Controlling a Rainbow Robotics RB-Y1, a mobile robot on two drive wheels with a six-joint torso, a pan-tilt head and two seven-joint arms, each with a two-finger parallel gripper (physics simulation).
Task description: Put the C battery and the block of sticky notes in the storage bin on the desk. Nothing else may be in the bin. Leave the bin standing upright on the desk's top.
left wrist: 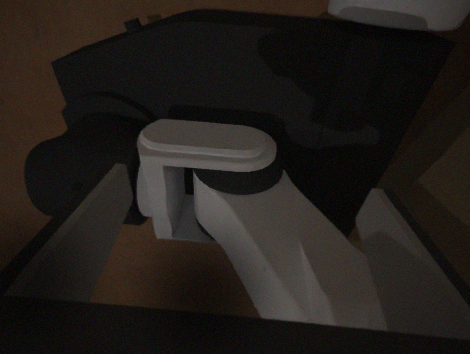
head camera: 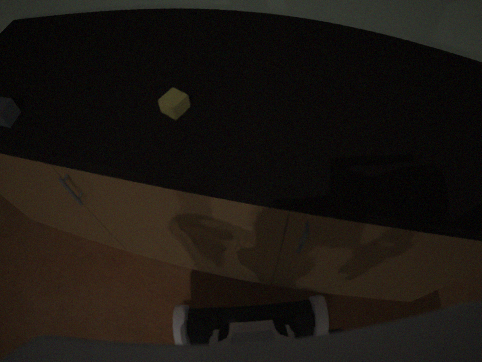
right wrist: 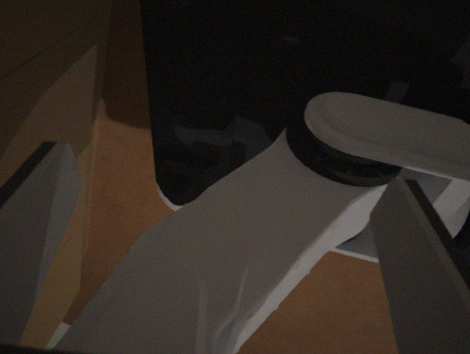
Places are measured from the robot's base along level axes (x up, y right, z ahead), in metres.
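Pixels of known places: left gripper, between the fingertips: (left wrist: 246,192); right gripper, between the fingertips: (right wrist: 231,181).
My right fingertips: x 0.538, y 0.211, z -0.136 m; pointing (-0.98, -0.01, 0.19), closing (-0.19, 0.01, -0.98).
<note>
Ahead of a thing's pixels: the offset from my right fingertips to its top centre. "spot": to the spot under its first point. Level surfaces: height alone.
The yellow block of sticky notes {dz +0.505, dx +0.409, dy -0.339 m} (head camera: 174,104) sits on the black desk top {dx +0.372 m} (head camera: 260,90), left of centre in the head view. A very dark box-like shape, apparently the storage bin (head camera: 390,195), stands upright near the desk's front edge at the right; its inside is too dark to read. I cannot make out the C battery in any view. My left gripper (left wrist: 246,192) is open and empty, pointing down beside my base, away from the desk top. My right gripper (right wrist: 231,181) is open, with nothing seen between its fingers, low beside the desk front. Neither gripper shows in the head view.
A grey-blue block-like object {spot: dz +0.550, dx +0.411, dy -0.806 m} (head camera: 7,112) is cut off at the head view's left edge, on the desk. Wooden cabinet doors (head camera: 150,215) (right wrist: 30,100) with handles (head camera: 71,190) face my base. My base (left wrist: 210,60) (right wrist: 225,75) and its pale parts lie below both grippers.
</note>
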